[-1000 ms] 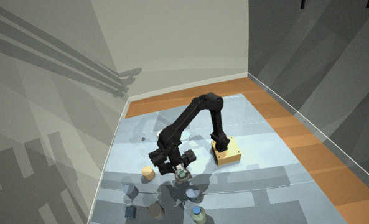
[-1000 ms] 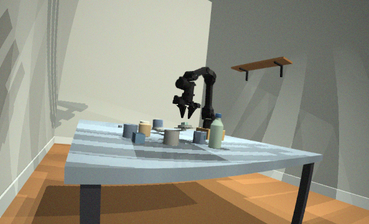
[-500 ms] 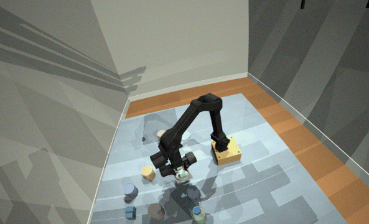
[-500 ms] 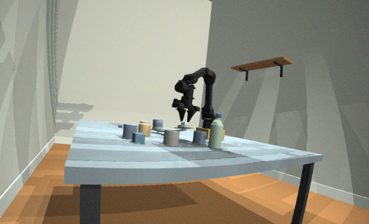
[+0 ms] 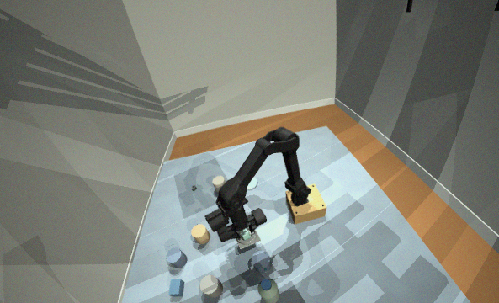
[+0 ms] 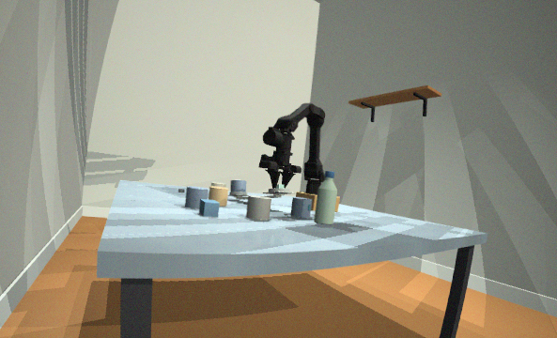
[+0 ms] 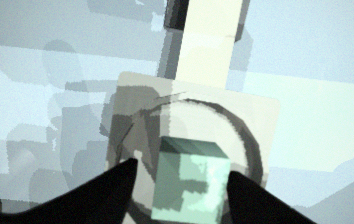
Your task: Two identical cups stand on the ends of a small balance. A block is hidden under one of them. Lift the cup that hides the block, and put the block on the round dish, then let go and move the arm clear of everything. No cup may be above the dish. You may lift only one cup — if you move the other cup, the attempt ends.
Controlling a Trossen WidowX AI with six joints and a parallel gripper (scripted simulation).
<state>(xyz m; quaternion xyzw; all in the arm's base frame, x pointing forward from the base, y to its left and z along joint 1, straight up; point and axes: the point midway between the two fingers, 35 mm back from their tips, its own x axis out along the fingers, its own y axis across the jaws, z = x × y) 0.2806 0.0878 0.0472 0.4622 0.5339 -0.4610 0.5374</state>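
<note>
My gripper tip is now 360 mm to the left of the white round dish, 100 mm past it and 80 mm above it. The rest, counted from my gripper tip: balance beam (120 mm to the right, 40 mm below, 10 mm ahead); then tan cylinder (190 mm ahead, 110 mm to the right, 50 mm below); then green block (right at my gripper tip).
</note>
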